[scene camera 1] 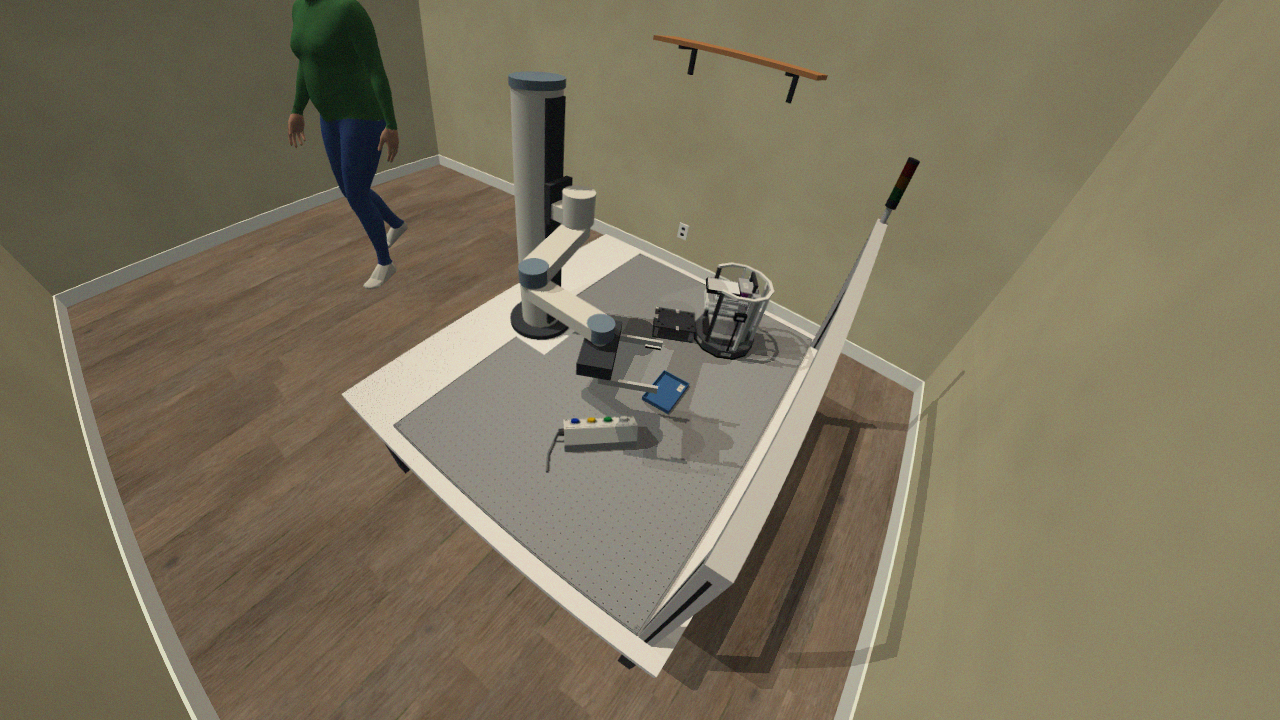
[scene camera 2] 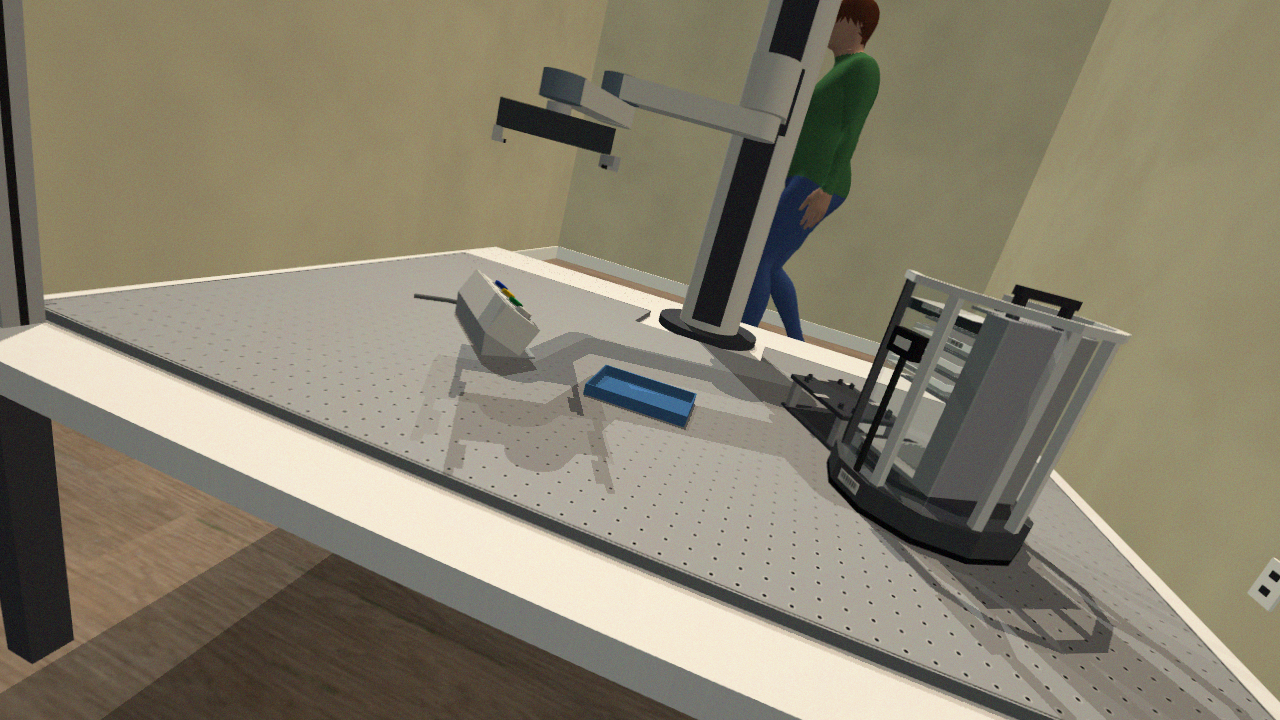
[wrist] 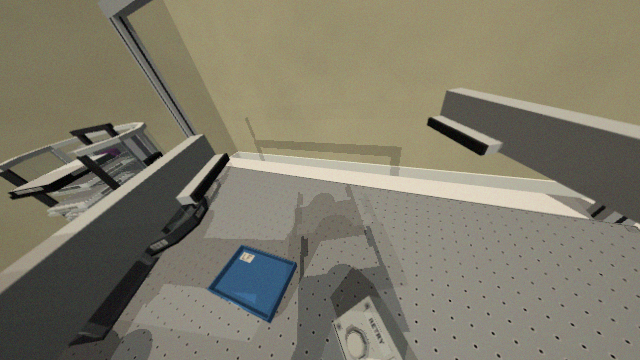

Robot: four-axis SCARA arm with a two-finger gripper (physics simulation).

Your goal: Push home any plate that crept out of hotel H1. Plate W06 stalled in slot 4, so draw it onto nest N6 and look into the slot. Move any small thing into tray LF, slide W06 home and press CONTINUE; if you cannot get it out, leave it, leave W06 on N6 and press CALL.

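Seen in the pictures: gripper, fingertip midpoint: (scene camera 1: pixel 659 366) (scene camera 2: pixel 557 148) (wrist: pixel 324 127); arm's base at its link origin: (scene camera 1: pixel 541 318) (scene camera 2: pixel 706 332).
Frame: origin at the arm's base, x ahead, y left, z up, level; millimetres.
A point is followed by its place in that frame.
Hotel H1 (scene camera 1: pixel 726 350) {x 688, y 298, z 55 mm} (scene camera 2: pixel 930 530) {x 753, y 387, z 38 mm} (wrist: pixel 185 226) {x 635, y 282, z 39 mm} is a round open rack with a dark base, pale posts and a top ring. Stacked pale plates (scene camera 2: pixel 954 343) show inside it; which is W06, and whether any sticks out, I cannot tell. A low black stand (scene camera 1: pixel 674 324) {x 463, y 268, z 73 mm} (scene camera 2: pixel 832 394) {x 454, y 276, z 73 mm}, seemingly nest N6, stands beside the hotel; no plate shows on it. Blue tray LF (scene camera 1: pixel 665 392) {x 602, y -7, z 15 mm} (scene camera 2: pixel 640 394) {x 591, y -11, z 15 mm} (wrist: pixel 255 280) {x 600, y -10, z 15 mm} looks empty. The white button box (scene camera 1: pixel 599 433) {x 553, y -326, z 80 mm} (scene camera 2: pixel 494 315) {x 629, y -257, z 75 mm} (wrist: pixel 367 330) {x 594, y -245, z 85 mm} shows RETRY in the wrist view. My gripper (scene camera 1: pixel 657 366) {x 639, y -202, z 335 mm} (scene camera 2: pixel 554 148) {x 639, y -202, z 335 mm} (wrist: pixel 324 127) {x 639, y -202, z 335 mm} is open and empty, high above the table.
The arm's column (scene camera 1: pixel 528 179) {x 31, y -68, z 614 mm} (scene camera 2: pixel 733 214) {x 77, y -9, z 297 mm} stands at the table's edge. A tall pale panel (scene camera 1: pixel 778 447) {x 975, y -483, z 620 mm} with a signal tower (scene camera 1: pixel 902 185) {x 987, y 661, z 768 mm} runs along another edge. A cable (scene camera 1: pixel 550 452) {x 458, y -440, z 13 mm} leaves the button box. A person in green (scene camera 1: pixel 344 62) (scene camera 2: pixel 845 107) is on the floor behind the column.
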